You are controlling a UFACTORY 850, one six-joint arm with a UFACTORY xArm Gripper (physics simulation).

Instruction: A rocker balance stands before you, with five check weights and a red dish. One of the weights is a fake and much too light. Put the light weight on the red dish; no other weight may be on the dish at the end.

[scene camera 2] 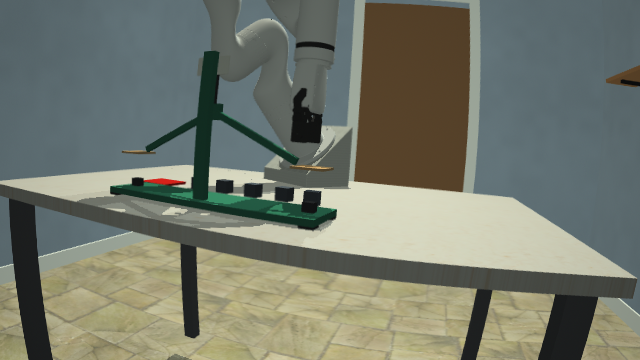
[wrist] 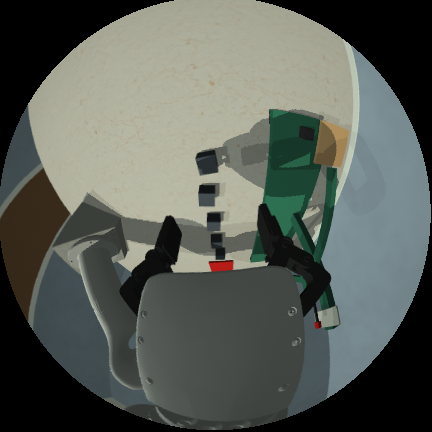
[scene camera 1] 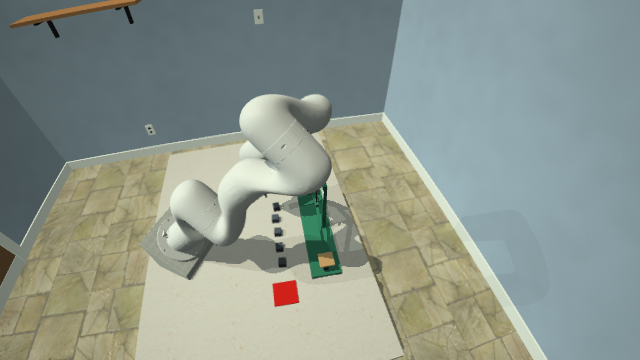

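Several dark cube weights (scene camera 1: pixel 278 232) (scene camera 2: pixel 284 193) (wrist: pixel 207 195) stand in a row on the table, and look alike. The flat red dish (scene camera 1: pixel 285 293) (scene camera 2: pixel 164 181) (wrist: pixel 221 265) lies beyond one end of the row, with no weight on it. The green rocker balance (scene camera 1: pixel 315 235) (scene camera 2: pixel 204 125) (wrist: pixel 287 185) stands beside the row. In scene camera 2, its two tan pans (scene camera 2: pixel 139 152) (scene camera 2: pixel 311 168) hold no weight. My gripper (scene camera 2: pixel 306 134) (wrist: pixel 215 219) is open and empty, high above the table near the row's end away from the dish. The arm hides it in scene camera 1.
The balance's tall post rises beside the gripper's side of the table, and its beam arms slope down to the pans. Dark blocks (scene camera 2: pixel 137 181) (scene camera 2: pixel 309 206) sit at both ends of its base. The arm's grey mount (scene camera 1: pixel 190 267) stands on the table (scene camera 1: pixel 225 320) across the weight row.
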